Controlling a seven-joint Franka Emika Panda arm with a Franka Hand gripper.
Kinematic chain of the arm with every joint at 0, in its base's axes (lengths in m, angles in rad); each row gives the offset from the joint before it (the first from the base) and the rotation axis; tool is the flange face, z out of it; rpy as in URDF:
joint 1: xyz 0 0 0.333 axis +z
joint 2: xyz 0 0 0 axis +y
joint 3: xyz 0 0 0.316 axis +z
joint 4: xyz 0.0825 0 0 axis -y
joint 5: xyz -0.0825 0 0.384 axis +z
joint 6: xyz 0 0 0 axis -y
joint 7: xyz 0.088 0 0 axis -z
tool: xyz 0 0 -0.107 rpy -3.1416 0 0
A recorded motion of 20 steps. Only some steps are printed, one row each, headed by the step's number.
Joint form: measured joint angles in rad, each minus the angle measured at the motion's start. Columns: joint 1, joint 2, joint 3, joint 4, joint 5, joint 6, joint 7.
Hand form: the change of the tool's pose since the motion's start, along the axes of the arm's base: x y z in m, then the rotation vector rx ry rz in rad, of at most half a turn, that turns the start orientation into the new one. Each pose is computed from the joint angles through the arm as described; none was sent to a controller.
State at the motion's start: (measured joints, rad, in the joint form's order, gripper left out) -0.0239 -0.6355 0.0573 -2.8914 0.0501 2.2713 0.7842
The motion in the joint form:
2: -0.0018 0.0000 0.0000 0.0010 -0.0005 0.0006 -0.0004
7: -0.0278 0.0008 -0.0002 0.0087 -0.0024 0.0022 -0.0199
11: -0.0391 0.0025 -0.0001 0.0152 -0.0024 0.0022 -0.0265
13: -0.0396 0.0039 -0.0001 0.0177 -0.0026 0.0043 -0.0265
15: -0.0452 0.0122 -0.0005 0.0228 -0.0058 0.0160 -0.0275
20: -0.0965 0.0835 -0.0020 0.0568 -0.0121 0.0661 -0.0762
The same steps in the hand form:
2: 0.0004 -0.0006 0.0005 -0.0004 -0.0016 -0.0011
7: 0.0028 -0.0088 0.0038 -0.0021 -0.0101 -0.0063
11: 0.0047 -0.0124 0.0061 -0.0023 -0.0149 -0.0107
13: 0.0056 -0.0125 0.0069 -0.0025 -0.0181 -0.0110
15: 0.0084 -0.0146 0.0076 -0.0049 -0.0265 -0.0137
20: 0.0242 -0.0328 0.0034 -0.0098 -0.0391 -0.0126

